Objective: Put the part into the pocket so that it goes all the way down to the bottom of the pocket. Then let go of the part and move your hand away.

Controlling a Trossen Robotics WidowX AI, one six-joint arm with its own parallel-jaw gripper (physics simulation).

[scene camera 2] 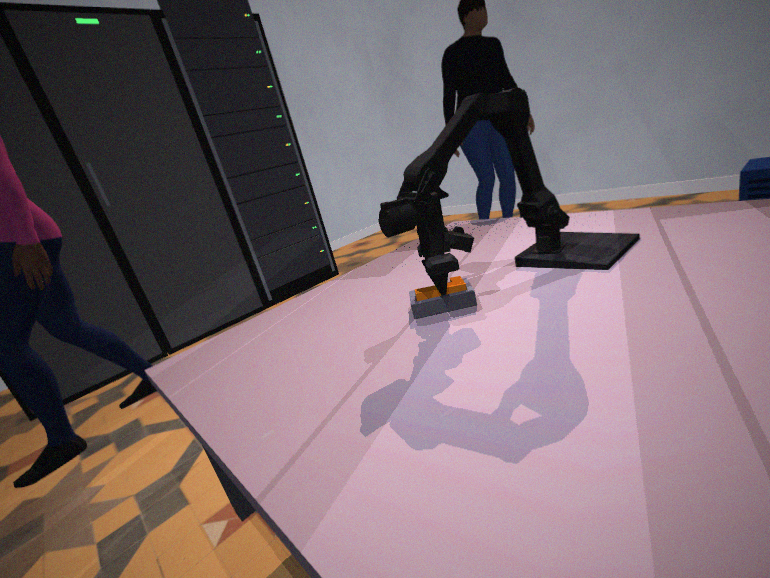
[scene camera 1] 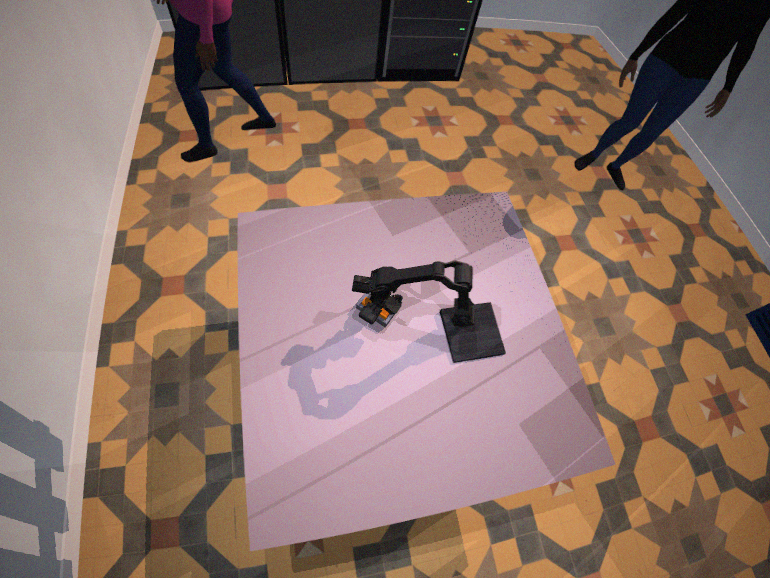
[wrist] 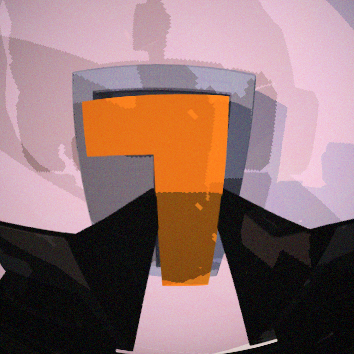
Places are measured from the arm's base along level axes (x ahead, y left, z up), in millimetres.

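Where they show: gripper, between the fingertips: (scene camera 2: 442,292) (scene camera 1: 376,309) (wrist: 186,195); arm's base, origin of its link: (scene camera 2: 548,249) (scene camera 1: 460,319).
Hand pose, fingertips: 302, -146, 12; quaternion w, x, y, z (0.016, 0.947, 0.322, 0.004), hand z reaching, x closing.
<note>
Each offset is from my fingertips to the top centre of the thing, as dx, dy, dz. Level surfaces: height alone.
The orange L-shaped part @[-9, -13, +18] (scene camera 1: 384,314) (scene camera 2: 428,292) (wrist: 190,135) is at the pocket of the grey block @[-10, -12, +0] (scene camera 2: 444,306) (wrist: 102,192). Its top stands above the block's rim in the second scene view. In the wrist view a dark strip of pocket shows beyond its far edge, and the end of its short arm overlaps the left rim. My gripper (scene camera 1: 381,307) (scene camera 2: 443,289) (wrist: 186,195) is shut on the part's long leg, one finger on each side. The part's underside and the pocket floor are hidden, so its depth cannot be told.
The block rests on the pink table top @[dz -36] (scene camera 1: 323,485) (scene camera 2: 497,528). The arm's black base plate (scene camera 1: 478,342) (scene camera 2: 590,248) is to the right of the block. Two people and dark server cabinets (scene camera 1: 332,43) (scene camera 2: 105,155) stand beyond the table.
</note>
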